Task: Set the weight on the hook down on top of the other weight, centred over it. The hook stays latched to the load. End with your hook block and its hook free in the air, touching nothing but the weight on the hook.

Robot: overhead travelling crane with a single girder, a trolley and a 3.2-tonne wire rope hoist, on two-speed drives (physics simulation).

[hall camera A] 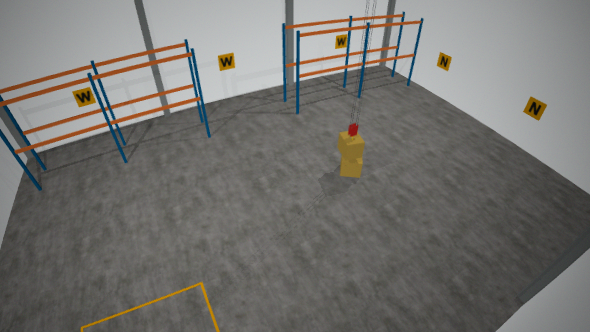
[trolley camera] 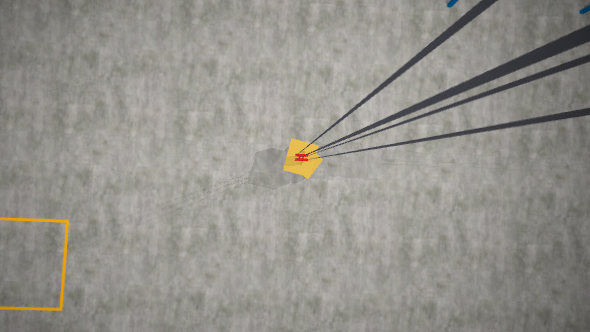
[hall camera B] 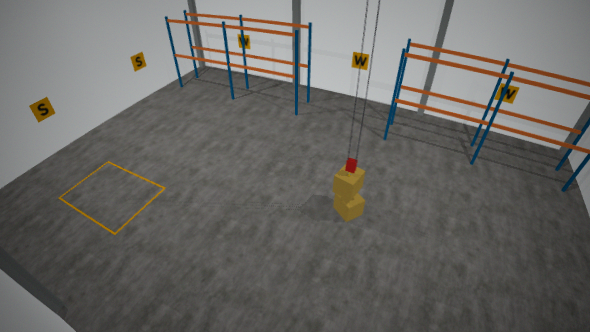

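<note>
My red hook block [hall camera A: 353, 130] [hall camera B: 351, 165] [trolley camera: 301, 157] hangs on its ropes right above the upper yellow weight [hall camera A: 351, 146] [hall camera B: 347, 184] [trolley camera: 295, 147], with the hook latched to that weight's top. The lower yellow weight [hall camera A: 351, 169] [hall camera B: 348, 209] [trolley camera: 318, 161] stands on the floor beneath it. The upper weight is upright and overlaps most of the lower one. The two are turned differently, and a corner of the lower weight shows at the right in the trolley view. Whether the weights touch or a small gap remains is hard to tell.
Blue and orange racks [hall camera A: 298, 72] [hall camera B: 296, 72] stand along the W wall, well behind the weights. A yellow marked rectangle [hall camera A: 142, 305] [hall camera B: 137, 175] [trolley camera: 65, 265] lies on the floor, away from the weights. The shadow [hall camera A: 336, 184] [hall camera B: 317, 208] [trolley camera: 267, 170] falls beside the lower weight.
</note>
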